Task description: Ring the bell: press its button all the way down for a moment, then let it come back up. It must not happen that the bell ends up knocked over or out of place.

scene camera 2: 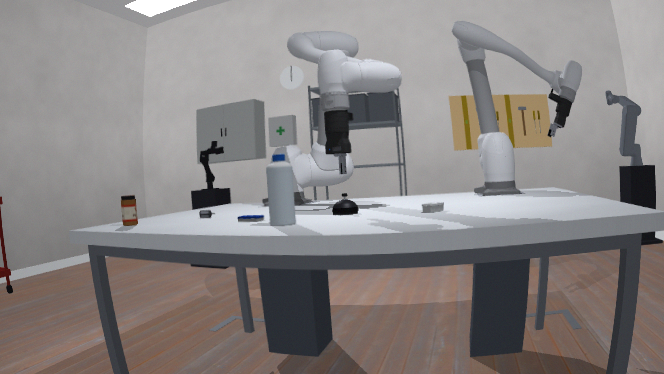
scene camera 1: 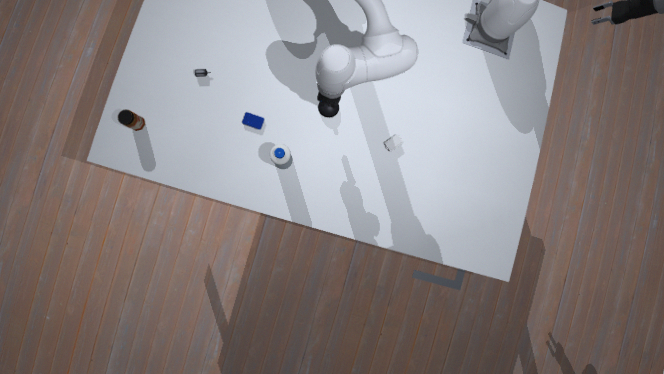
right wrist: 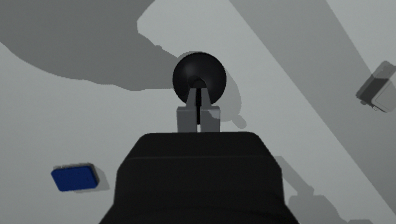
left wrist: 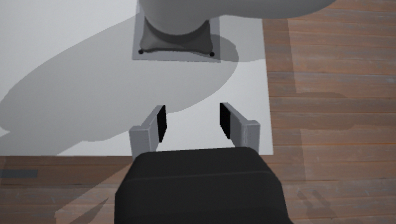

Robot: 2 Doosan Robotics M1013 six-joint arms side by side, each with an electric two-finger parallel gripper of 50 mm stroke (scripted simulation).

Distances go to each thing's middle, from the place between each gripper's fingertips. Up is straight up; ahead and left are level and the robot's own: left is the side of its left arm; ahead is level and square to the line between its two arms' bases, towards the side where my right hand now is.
Labels:
My right hand [scene camera 2: 343, 174] is 10 cm above the black bell [right wrist: 195, 66]. Also, from my right hand: blue block [right wrist: 84, 176]: 14 cm ahead, 27 cm to the right, 13 cm below; white bottle [scene camera 2: 280, 187]: 26 cm ahead, 11 cm to the right, 5 cm below.
The black bell lies 870 mm to the right of my left hand, 610 mm ahead of it and 230 mm below it. Round my left hand: blue block: 1140 mm to the right, 760 mm ahead, 260 mm below; white bottle: 980 mm to the right, 870 mm ahead, 180 mm below.

